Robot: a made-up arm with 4 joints.
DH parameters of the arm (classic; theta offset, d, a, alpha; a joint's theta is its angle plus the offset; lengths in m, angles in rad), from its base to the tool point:
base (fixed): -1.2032 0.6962 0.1 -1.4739
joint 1: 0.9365 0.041 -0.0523 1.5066
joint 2: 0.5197 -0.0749 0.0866 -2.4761
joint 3: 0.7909 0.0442 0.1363 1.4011
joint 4: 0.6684 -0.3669 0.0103 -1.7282
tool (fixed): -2.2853 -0.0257 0 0
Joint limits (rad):
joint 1: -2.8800..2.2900
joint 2: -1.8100..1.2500
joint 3: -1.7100..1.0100
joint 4: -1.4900..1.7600
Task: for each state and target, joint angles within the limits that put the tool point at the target. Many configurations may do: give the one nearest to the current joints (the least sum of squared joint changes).
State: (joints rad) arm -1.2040 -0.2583 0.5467 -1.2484
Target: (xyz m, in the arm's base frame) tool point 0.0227 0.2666 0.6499
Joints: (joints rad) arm -0.8831 -1.0042 1.0078 -1.1993
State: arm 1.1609 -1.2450 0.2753 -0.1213
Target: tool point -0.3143 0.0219 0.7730
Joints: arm 0.6545 -0.3284 0.1374 -0.2368
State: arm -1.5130 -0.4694 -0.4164 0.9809
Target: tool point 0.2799 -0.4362 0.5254
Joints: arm -1.0950 0.1422 -1.1931 1.0740
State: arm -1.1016 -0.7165 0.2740 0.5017
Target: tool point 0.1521 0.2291 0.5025
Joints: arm -1.2023 -1.4263 0.9341 0.5496
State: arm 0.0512 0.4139 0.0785 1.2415
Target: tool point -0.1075 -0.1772 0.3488
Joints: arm -0.5407 0.2951 -0.1069 1.1866
